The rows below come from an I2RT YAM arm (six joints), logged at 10 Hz.
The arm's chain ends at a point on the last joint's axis. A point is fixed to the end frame.
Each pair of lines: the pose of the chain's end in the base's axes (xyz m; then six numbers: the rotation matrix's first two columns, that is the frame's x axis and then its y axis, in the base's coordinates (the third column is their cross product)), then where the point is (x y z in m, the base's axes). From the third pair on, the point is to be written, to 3 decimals.
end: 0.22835 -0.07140 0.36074 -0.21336 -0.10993 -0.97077 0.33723 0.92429 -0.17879
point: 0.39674 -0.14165 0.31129
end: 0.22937 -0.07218 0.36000 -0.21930 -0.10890 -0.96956 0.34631 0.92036 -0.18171
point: 0.39675 -0.14431 0.30982
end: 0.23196 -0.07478 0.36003 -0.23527 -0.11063 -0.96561 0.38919 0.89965 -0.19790
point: 0.395 -0.156 0.309
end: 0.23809 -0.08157 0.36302 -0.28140 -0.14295 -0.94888 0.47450 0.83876 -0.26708
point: 0.390 -0.183 0.312
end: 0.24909 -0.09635 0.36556 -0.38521 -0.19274 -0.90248 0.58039 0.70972 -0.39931
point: 0.377 -0.227 0.317
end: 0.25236 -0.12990 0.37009 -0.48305 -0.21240 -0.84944 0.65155 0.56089 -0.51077
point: 0.353 -0.284 0.328
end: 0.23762 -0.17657 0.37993 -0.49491 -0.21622 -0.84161 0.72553 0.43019 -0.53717
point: 0.318 -0.345 0.352
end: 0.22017 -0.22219 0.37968 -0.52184 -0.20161 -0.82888 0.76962 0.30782 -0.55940
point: 0.280 -0.401 0.362
